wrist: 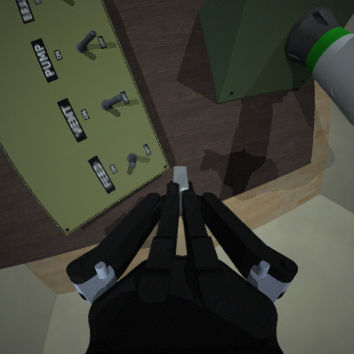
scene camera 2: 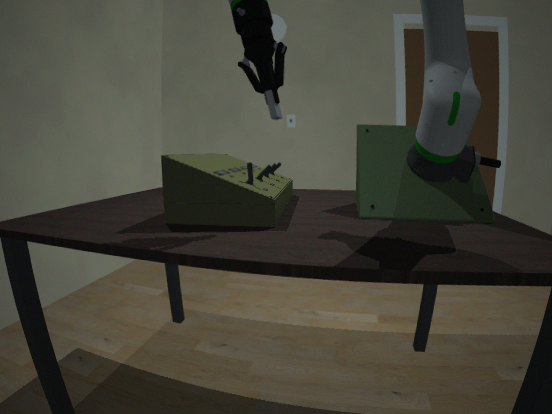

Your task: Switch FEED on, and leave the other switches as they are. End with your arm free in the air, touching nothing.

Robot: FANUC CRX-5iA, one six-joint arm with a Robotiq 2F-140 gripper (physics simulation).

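Where they show: gripper, fingertip midpoint: (wrist: 179,175) (scene camera 2: 276,118); arm's base at its link origin: (wrist: 307,35) (scene camera 2: 432,162).
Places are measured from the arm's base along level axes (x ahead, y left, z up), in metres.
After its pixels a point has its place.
Observation:
The olive switch console (scene camera 2: 200,200) @[y 0.347, x 0.519, z -0.084 m] (wrist: 35,135) @[y 0.166, x 0.598, z -0.003 m] stands on the table. The FEED lever (scene camera 2: 250,173) @[y 0.260, x 0.436, z -0.030 m] (wrist: 132,160) @[y 0.250, x 0.438, z -0.014 m] stands nearly vertical in the scene view, unlike its neighbours, and is tilted toward its ON side. The VENT lever (wrist: 113,102) @[y 0.140, x 0.452, z -0.026 m] and PUMP lever (wrist: 87,41) @[y 0.024, x 0.481, z -0.030 m] lean toward their OFF labels. In the scene view, the other levers (scene camera 2: 270,171) @[y 0.024, x 0.482, z -0.039 m] lean toward the low front edge. My gripper (scene camera 2: 275,111) @[y 0.249, x 0.374, z 0.096 m] (wrist: 179,175) @[y 0.249, x 0.374, z 0.096 m] is shut and empty, its pale tips in the air well above the console, apart from the levers. A further switch is cut off in the wrist view.
A green sloped box (scene camera 2: 385,175) @[y 0.060, x 0.133, z -0.039 m] (wrist: 250,55) @[y 0.061, x 0.154, z -0.038 m] stands on the dark table (scene camera 2: 310,245) @[y 0.406, x 0.254, z -0.141 m] (wrist: 165,95) @[y 0.135, x 0.334, z -0.141 m], to the right of the console. A second grey arm part (scene camera 2: 447,110) @[y 0.199, x 0.000, z 0.116 m] (wrist: 337,67) @[y 0.094, x 0.051, z 0.103 m] hangs in front of the box. A brown door is in the wall behind.

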